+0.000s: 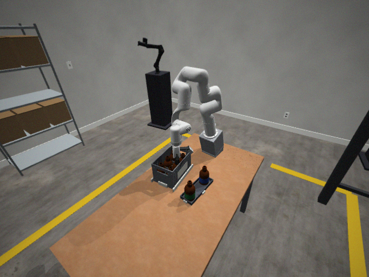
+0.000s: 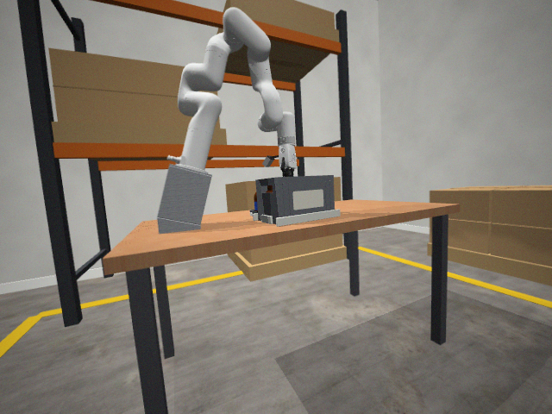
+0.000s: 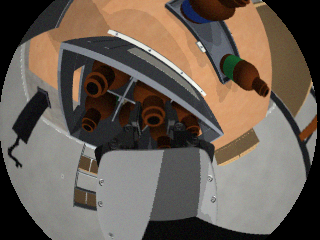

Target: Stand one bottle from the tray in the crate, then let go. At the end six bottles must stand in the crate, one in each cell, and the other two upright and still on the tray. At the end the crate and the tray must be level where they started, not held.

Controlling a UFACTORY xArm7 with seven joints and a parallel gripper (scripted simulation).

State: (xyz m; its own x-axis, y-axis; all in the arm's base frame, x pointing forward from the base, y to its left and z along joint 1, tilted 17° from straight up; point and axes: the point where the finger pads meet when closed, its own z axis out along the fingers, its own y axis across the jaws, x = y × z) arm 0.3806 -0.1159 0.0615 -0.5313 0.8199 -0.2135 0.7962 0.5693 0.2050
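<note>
My gripper is now 70 mm above the bottle. From my hand the other things lie so: crate 40 mm to the right, 80 mm below; then dark tray 60 mm ahead, 200 mm to the left, 150 mm below.
</note>
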